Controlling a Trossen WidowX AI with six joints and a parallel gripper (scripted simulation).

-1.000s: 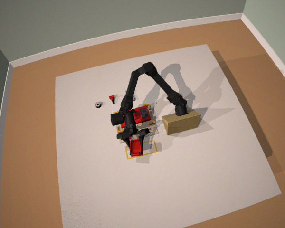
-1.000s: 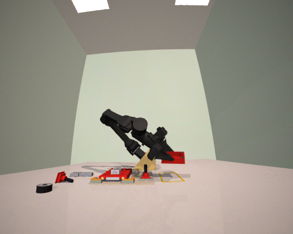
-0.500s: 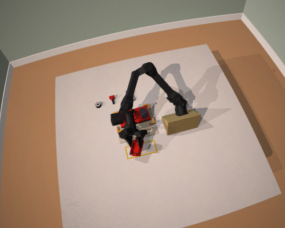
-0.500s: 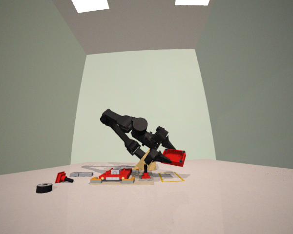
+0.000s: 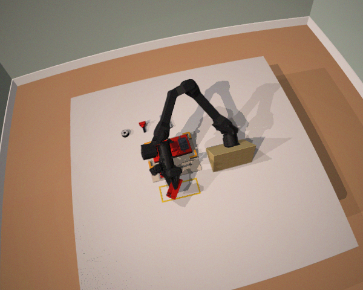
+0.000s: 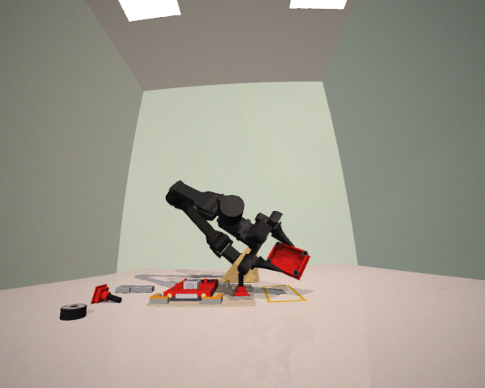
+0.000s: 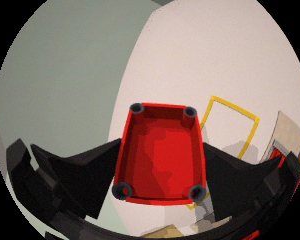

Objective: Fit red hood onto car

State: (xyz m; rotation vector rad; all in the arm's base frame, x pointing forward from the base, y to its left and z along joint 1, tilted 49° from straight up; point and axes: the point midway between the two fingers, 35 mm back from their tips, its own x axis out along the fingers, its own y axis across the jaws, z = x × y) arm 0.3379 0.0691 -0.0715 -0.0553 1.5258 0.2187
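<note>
The red hood lies 10 mm behind my gripper tip. Round my gripper tip: grey engine block: 10 mm behind, 250 mm to the right, 60 mm below; black wheel: 160 mm ahead, 430 mm to the right, 80 mm below; black post: 20 mm ahead, 120 mm to the right, 50 mm below.
</note>
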